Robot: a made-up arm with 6 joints. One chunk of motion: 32 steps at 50 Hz.
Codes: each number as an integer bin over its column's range. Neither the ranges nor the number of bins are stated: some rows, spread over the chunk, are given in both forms.
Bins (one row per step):
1: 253 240 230 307 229 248
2: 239 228 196 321 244 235
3: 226 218 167 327 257 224
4: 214 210 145 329 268 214
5: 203 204 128 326 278 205
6: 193 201 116 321 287 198
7: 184 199 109 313 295 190
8: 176 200 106 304 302 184
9: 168 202 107 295 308 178
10: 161 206 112 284 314 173
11: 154 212 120 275 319 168
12: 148 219 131 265 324 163
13: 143 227 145 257 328 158
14: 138 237 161 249 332 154
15: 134 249 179 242 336 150
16: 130 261 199 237 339 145
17: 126 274 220 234 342 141
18: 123 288 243 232 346 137
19: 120 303 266 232 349 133
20: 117 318 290 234 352 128
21: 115 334 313 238 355 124
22: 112 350 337 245 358 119
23: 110 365 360 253 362 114
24: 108 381 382 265 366 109
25: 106 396 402 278 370 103
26: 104 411 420 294 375 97
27: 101 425 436 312 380 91
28: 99 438 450 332 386 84
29: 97 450 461 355 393 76
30: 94 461 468 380 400 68
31: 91 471 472 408 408 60
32: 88 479 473 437 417 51
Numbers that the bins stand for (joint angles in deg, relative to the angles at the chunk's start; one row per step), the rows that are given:
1: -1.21 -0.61 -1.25 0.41 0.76 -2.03
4: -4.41 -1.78 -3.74 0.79 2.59 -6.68
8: -7.53 -2.17 -4.89 0.35 4.18 -10.79
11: -9.34 -1.70 -4.48 -0.16 4.98 -12.99
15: -10.99 -0.25 -2.75 -0.74 5.78 -15.45
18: -11.89 1.27 -0.87 -0.91 6.25 -17.23
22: -12.79 3.70 1.89 -0.68 6.81 -19.70
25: -13.29 5.50 3.80 -0.10 7.38 -21.89
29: -14.03 7.61 5.53 1.25 8.46 -25.59
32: -14.77 8.75 5.88 2.70 9.59 -29.01
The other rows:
2: -2.36 -1.08 -2.25 0.65 1.46 -3.81
3: -3.42 -1.47 -3.10 0.76 2.07 -5.32
5: -5.32 -2.02 -4.24 0.74 3.06 -7.92
6: -6.14 -2.13 -4.59 0.65 3.48 -8.88
7: -6.88 -2.21 -4.80 0.51 3.86 -9.97
9: -8.19 -2.09 -4.86 0.20 4.47 -11.62
10: -8.77 -1.94 -4.71 0.00 4.75 -12.30
12: -9.84 -1.43 -4.15 -0.33 5.22 -13.67
13: -10.25 -1.12 -3.74 -0.47 5.41 -14.36
14: -10.66 -0.72 -3.27 -0.61 5.59 -14.90
16: -11.32 0.22 -2.16 -0.83 5.92 -16.14
17: -11.64 0.72 -1.54 -0.88 6.06 -16.68
19: -12.14 1.86 -0.19 -0.91 6.39 -17.78
20: -12.38 2.45 0.51 -0.88 6.53 -18.47
21: -12.55 3.07 1.19 -0.81 6.67 -19.01
23: -12.96 4.29 2.57 -0.54 7.00 -20.38
24: -13.12 4.91 3.21 -0.33 7.19 -21.07
26: -13.45 6.09 4.33 0.18 7.61 -22.71
27: -13.70 6.63 4.80 0.50 7.85 -23.53
28: -13.86 7.14 5.21 0.85 8.13 -24.49
30: -14.27 8.04 5.74 1.69 8.79 -26.68
31: -14.52 8.43 5.86 2.19 9.16 -27.78

